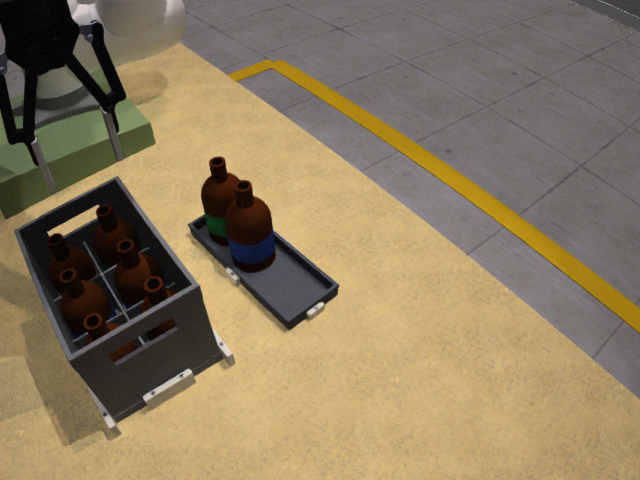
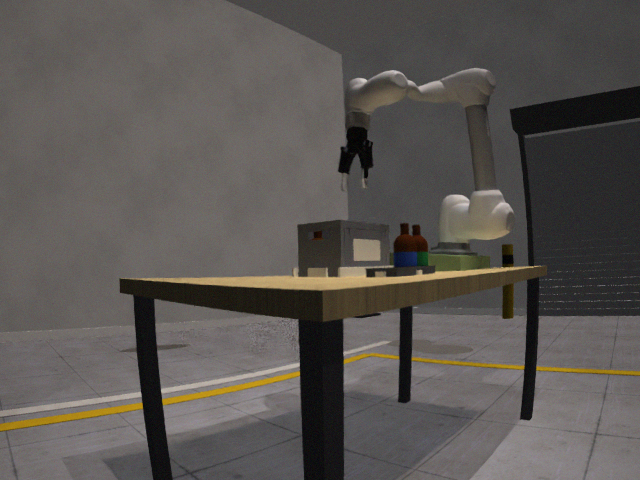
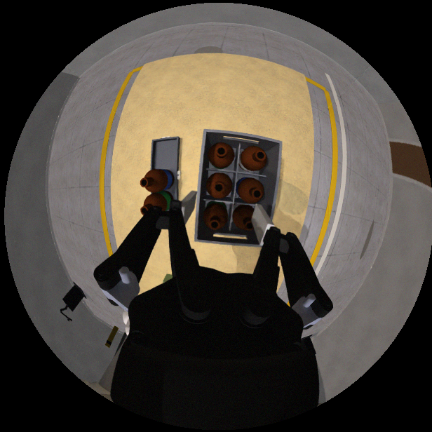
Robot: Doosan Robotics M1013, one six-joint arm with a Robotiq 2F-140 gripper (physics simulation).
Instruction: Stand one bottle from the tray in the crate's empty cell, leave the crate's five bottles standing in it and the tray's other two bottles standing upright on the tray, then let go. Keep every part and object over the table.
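Seen in the pictures: gripper, fingertip midpoint: (image 1: 85, 170) (image 2: 353, 189); arm's base at its link origin: (image 1: 64, 102) (image 2: 453, 254).
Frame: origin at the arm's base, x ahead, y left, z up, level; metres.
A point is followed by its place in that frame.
The grey crate (image 1: 173, 346) @(x 0.800, y 0.033, z 0.021 m) (image 2: 320, 253) @(x 0.804, y 0.008, z 0.005 m) (image 3: 201, 165) stands on the table with one brown bottle in each cell, among them a middle-row bottle (image 1: 86, 304) @(x 0.697, y -0.058, z 0.050 m) (image 3: 219, 186); they look upright, their lower parts partly hidden by walls and dividers. The dark tray (image 1: 297, 291) @(x 0.742, y 0.246, z -0.065 m) (image 3: 165, 152) holds an upright blue-label bottle (image 1: 251, 227) @(x 0.671, y 0.212, z 0.035 m) (image 2: 405, 243) @(x 0.666, y 0.243, z 0.026 m) (image 3: 156, 180) and an upright green-label bottle (image 1: 215, 204) @(x 0.590, y 0.185, z 0.030 m) (image 2: 422, 243) @(x 0.576, y 0.242, z 0.027 m) (image 3: 156, 202) at one end. My gripper (image 1: 85, 173) @(x 0.653, y 0.013, z 0.225 m) (image 2: 354, 188) @(x 0.653, y 0.013, z 0.225 m) (image 3: 224, 205) is open and empty, high above the crate and clear of the bottle necks.
The wooden table (image 1: 413, 361) @(x 0.939, y 0.329, z -0.071 m) (image 2: 222, 284) @(x 1.291, y 0.296, z -0.071 m) (image 3: 220, 95) carries pale blocks against the crate's foot, such as the front block (image 1: 169, 387) @(x 0.817, y 0.003, z -0.042 m), and small ones at the tray. The arm's green base (image 1: 77, 139) @(x 0.196, y 0.006, z 0.002 m) (image 2: 460, 262) @(x 0.217, y 0.170, z -0.037 m) stands behind the crate. The table's edge runs beyond the tray.
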